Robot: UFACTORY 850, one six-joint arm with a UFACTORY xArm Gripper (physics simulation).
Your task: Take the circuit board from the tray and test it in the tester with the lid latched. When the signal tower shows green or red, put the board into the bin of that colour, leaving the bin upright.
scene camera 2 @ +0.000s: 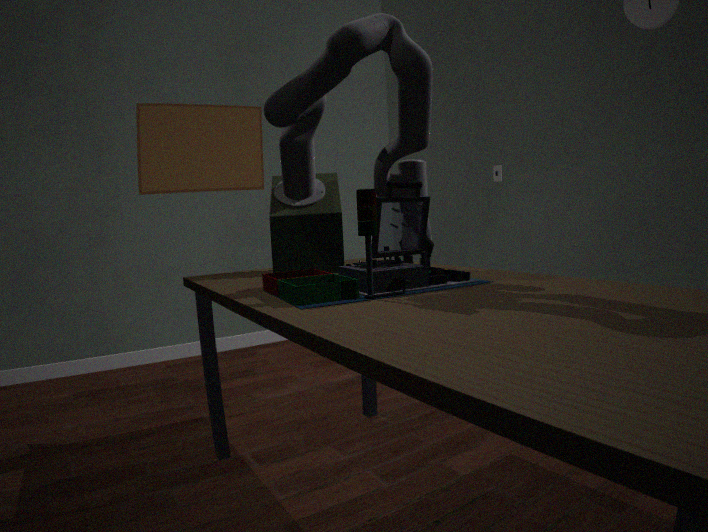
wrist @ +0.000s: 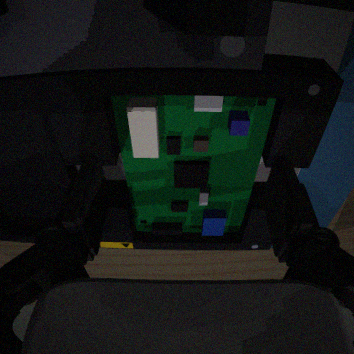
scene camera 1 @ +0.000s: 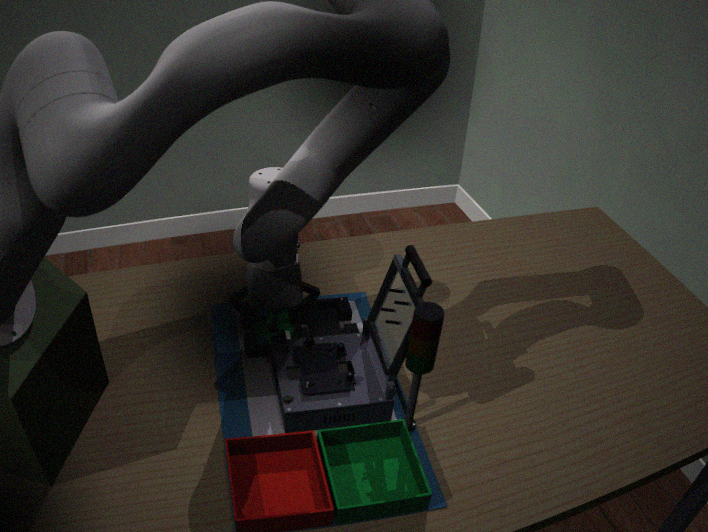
Observation:
In view: my gripper (wrist: 186,176), a green circuit board (wrist: 190,161), a green bin (scene camera 1: 372,470) and a tester lid (scene camera 1: 389,322).
The green bin is seen too in scene camera 2 (scene camera 2: 299,291). The wrist view misses the green bin: it is out of frame.

